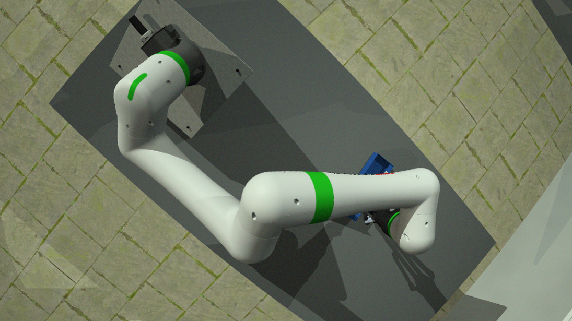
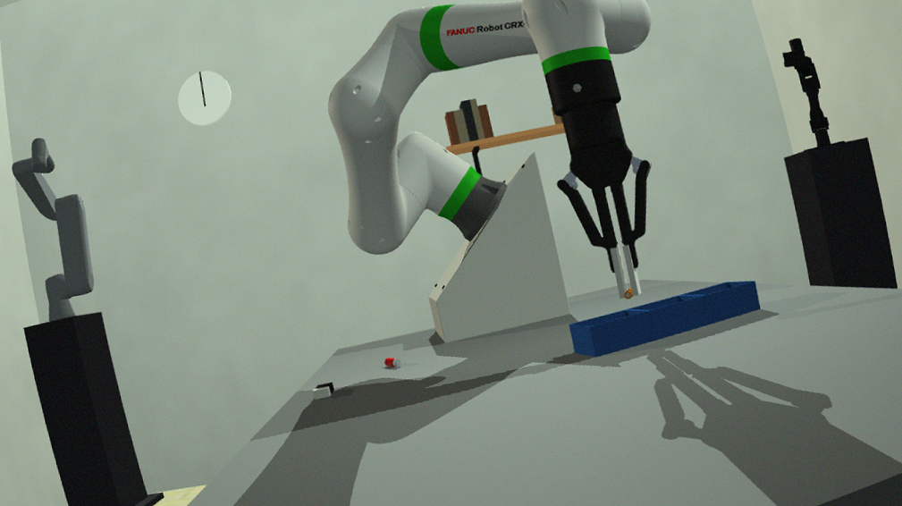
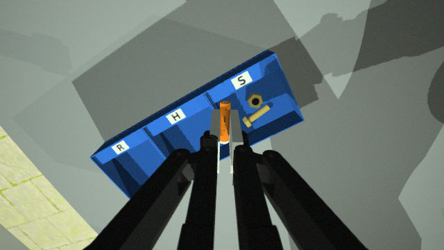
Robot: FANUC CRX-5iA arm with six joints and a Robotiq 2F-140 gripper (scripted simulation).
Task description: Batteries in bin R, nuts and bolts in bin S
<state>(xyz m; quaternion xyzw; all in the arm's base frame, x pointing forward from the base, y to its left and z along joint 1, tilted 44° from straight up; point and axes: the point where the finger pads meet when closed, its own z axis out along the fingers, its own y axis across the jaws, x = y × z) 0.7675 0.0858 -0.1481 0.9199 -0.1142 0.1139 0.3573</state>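
My gripper is now 380 mm to the left of the red battery, 340 mm past it and 90 mm above it. Round my hand: orange battery (30 mm below); then yellow bolt (80 mm below, 30 mm to the right, 20 mm behind); then blue three-compartment bin (70 mm below, 50 mm to the left, 20 mm behind).
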